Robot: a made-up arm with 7 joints.
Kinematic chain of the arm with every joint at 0, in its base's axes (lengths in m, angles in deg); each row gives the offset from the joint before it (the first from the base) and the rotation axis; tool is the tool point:
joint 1: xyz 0.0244 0.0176 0.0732 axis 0 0.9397 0.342
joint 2: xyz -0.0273 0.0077 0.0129 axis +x
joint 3: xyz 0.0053 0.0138 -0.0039 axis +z
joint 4: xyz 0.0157 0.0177 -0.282 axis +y
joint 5: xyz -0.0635 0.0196 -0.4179 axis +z
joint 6: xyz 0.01 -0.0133 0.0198 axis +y
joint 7: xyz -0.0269 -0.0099 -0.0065 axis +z
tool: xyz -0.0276 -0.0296 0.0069
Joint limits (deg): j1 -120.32..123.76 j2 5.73..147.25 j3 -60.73..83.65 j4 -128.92..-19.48 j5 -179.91..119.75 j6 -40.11..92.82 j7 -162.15..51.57
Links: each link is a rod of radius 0.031 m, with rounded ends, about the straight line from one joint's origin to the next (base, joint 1, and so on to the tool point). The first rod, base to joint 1, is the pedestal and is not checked.
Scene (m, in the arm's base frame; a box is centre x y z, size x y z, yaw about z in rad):
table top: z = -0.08
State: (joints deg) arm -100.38 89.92 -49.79 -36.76 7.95 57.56 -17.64
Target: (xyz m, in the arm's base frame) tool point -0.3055 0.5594 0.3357
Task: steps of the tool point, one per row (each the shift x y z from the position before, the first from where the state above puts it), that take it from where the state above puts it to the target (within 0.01 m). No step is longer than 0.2 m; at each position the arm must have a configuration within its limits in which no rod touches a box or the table.
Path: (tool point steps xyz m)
1: -0.1339 0.0903 -0.0236
2: -0.1574 0.0446 -0.0166
3: -0.1663 -0.0061 -0.0067
4: -0.1598 -0.0571 0.0027

